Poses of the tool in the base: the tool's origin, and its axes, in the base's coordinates. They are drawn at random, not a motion.
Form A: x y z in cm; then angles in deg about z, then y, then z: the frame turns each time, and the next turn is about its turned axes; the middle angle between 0 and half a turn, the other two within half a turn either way.
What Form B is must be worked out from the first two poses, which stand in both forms.
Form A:
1: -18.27, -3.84, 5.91, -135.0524, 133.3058, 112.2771
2: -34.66, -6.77, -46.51, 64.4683, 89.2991, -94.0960
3: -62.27, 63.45, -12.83, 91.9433, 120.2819, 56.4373
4: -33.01, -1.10, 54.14, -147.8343, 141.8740, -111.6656
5: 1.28, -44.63, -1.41, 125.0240, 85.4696, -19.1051
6: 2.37, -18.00, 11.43, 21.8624, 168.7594, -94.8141
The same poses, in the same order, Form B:
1: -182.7, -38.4, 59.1, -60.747, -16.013, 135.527
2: -346.6, -67.7, -465.1, -25.582, -4.096, -89.297
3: -622.7, 634.5, -128.3, -159.559, 28.517, 125.021
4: -330.1, -11.0, 541.4, 139.520, -13.176, -143.893
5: 12.8, -446.3, -14.1, 47.870, 70.385, -76.391
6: 23.7, -180.0, 114.3, -63.415, -0.937, -168.798
